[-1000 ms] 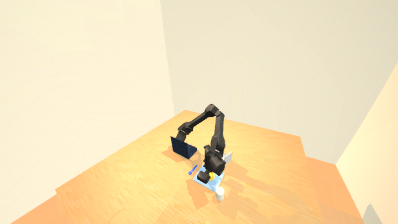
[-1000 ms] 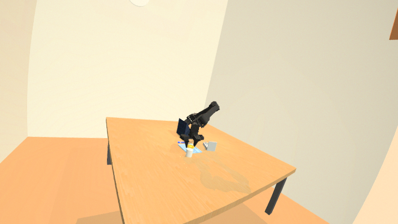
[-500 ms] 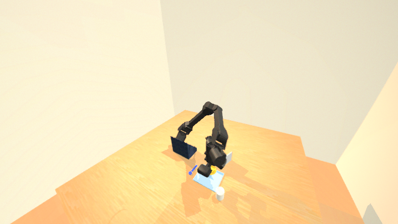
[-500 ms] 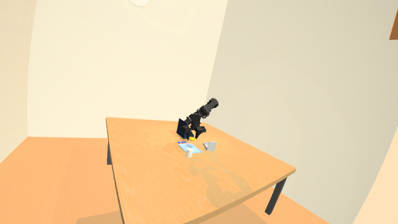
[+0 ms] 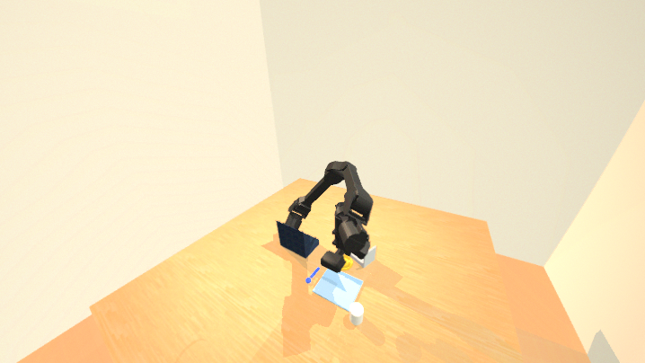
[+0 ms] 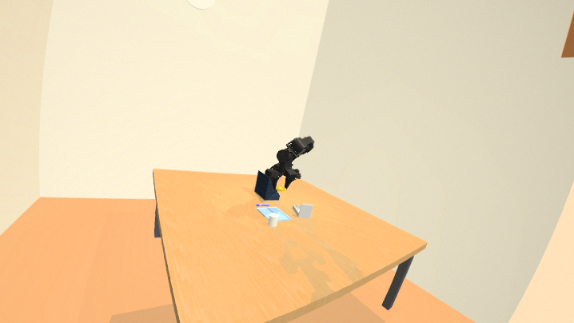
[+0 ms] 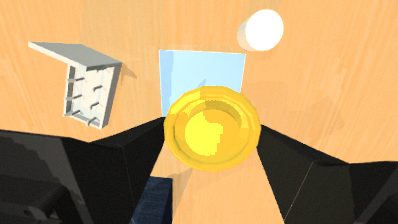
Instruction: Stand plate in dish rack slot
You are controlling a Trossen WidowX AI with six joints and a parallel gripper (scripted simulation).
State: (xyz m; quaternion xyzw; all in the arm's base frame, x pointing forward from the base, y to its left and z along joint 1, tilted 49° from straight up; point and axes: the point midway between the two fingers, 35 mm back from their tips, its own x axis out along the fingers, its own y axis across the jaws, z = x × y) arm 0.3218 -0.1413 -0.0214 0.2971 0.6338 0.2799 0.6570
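Right now the dish rack is 20 cm to the left of my gripper tip, 12 cm below it and 2 cm behind it. The rest, counted from my gripper tip: light blue mat: 14 cm below, 2 cm behind, 1 cm to the left; yellow plate: 1 cm above; white cup: 12 cm below, 8 cm ahead, 6 cm to the right.
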